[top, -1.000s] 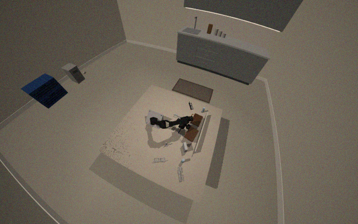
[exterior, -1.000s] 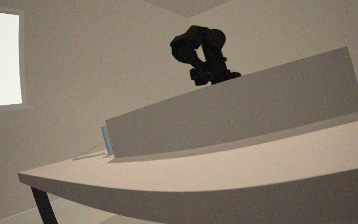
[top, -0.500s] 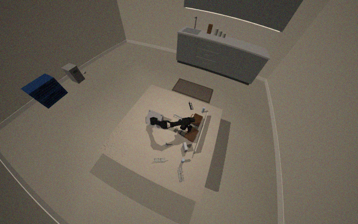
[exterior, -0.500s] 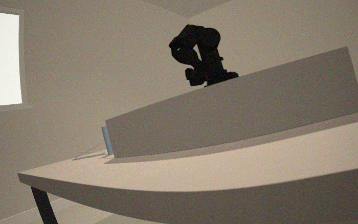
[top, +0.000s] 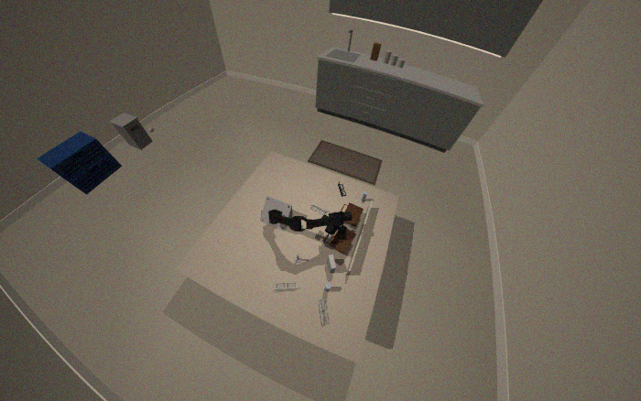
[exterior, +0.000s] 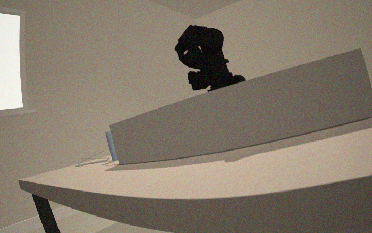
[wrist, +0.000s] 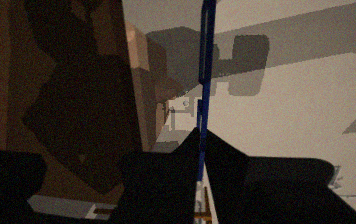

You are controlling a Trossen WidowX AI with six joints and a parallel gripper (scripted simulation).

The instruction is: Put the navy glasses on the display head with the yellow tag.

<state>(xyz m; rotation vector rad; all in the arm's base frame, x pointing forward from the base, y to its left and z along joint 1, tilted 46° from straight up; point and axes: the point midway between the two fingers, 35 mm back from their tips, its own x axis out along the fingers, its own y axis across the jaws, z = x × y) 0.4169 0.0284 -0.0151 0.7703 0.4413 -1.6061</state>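
Right now my gripper tip is 7 cm short of the display head, 5 cm to the left of it and 1 cm above it. The rest, counted from my gripper tip: white block: 23 cm to the right, 7 cm ahead, 1 cm below; then upright board: 21 cm ahead, 4 cm to the left, 1 cm below; then pale round post: 27 cm to the right, 15 cm behind, 4 cm below.
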